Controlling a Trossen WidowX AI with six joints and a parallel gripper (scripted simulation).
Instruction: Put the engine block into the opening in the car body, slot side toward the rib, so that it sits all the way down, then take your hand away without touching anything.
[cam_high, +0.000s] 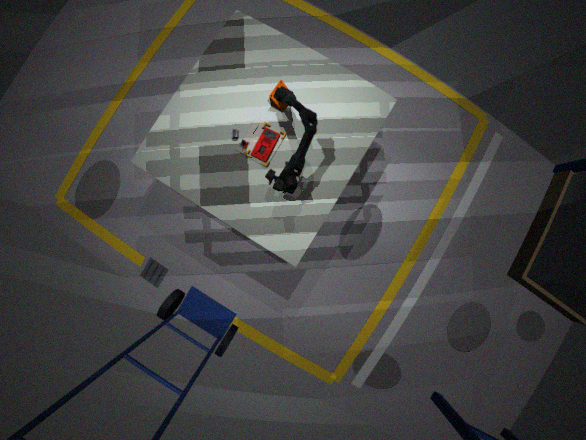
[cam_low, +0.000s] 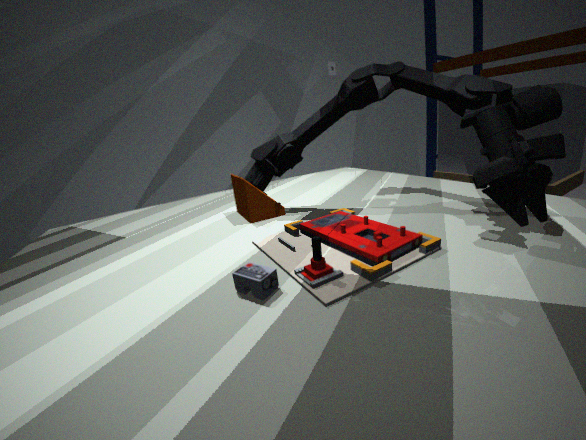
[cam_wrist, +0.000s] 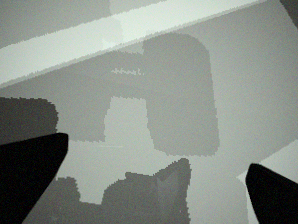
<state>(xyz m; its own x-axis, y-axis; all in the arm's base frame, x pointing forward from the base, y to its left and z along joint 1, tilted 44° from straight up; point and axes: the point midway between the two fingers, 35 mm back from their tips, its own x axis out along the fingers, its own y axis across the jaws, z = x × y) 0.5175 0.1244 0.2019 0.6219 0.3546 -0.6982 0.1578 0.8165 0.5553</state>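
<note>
The grey engine block lies 39 cm to the right of my gripper tip, 22 cm behind it and 2 cm below it. Round my gripper tip: stand 31 cm to the right, 18 cm behind; pale base plate 23 cm behind, 20 cm to the right, 2 cm below.
</note>
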